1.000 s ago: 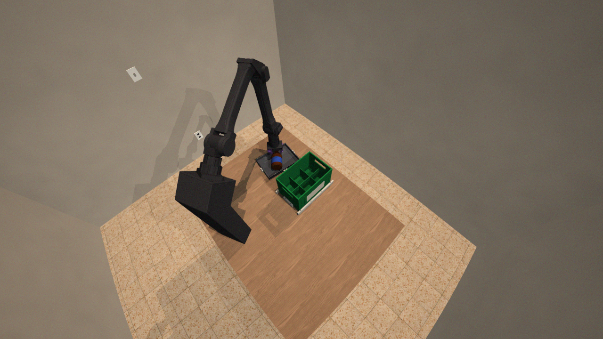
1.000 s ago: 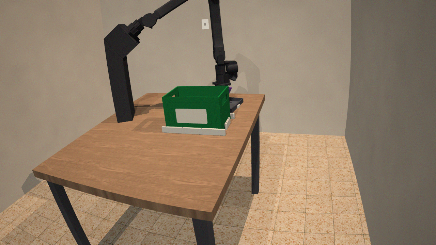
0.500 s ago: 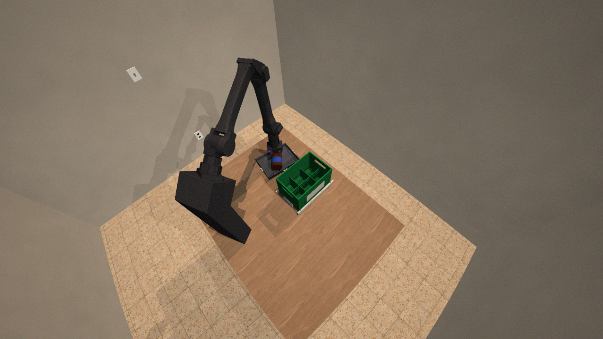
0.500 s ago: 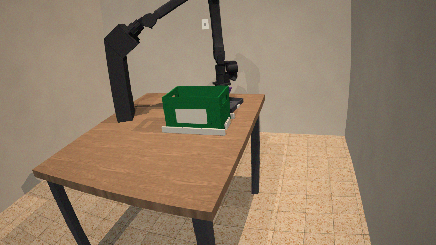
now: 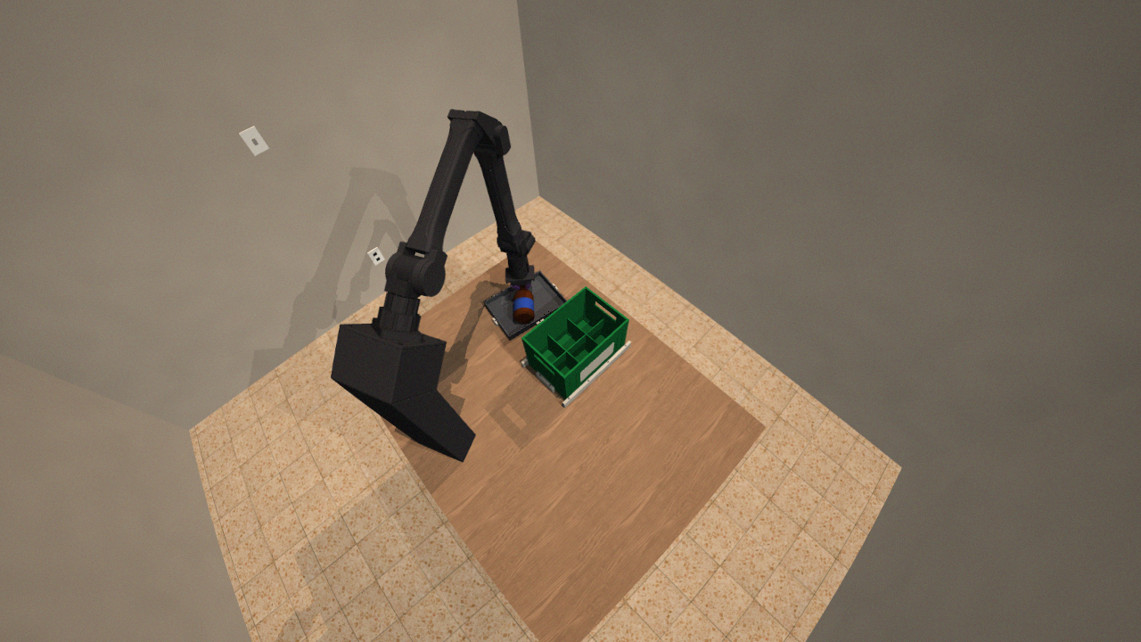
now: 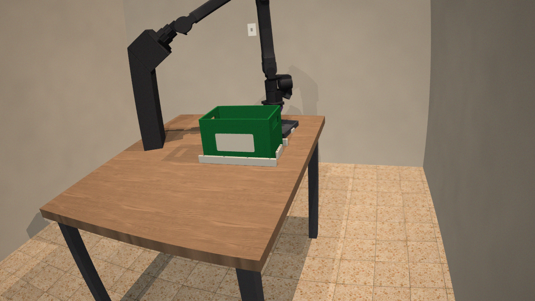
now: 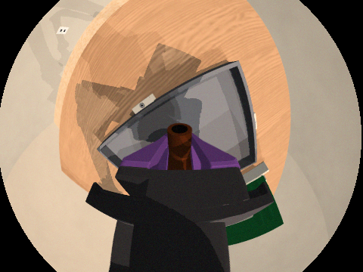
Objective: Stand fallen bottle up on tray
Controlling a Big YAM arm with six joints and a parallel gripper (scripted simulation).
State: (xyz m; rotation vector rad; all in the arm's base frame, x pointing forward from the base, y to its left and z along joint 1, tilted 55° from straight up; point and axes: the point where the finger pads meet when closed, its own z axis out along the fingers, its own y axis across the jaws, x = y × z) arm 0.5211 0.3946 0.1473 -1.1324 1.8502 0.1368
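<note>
My gripper is now 10 mm past the tray, 50 mm to the left of it and 30 mm above it. Round my hand: green crate (110 mm ahead, 310 mm to the right, 40 mm above); brown bottle (10 mm behind, 60 mm to the right).
</note>
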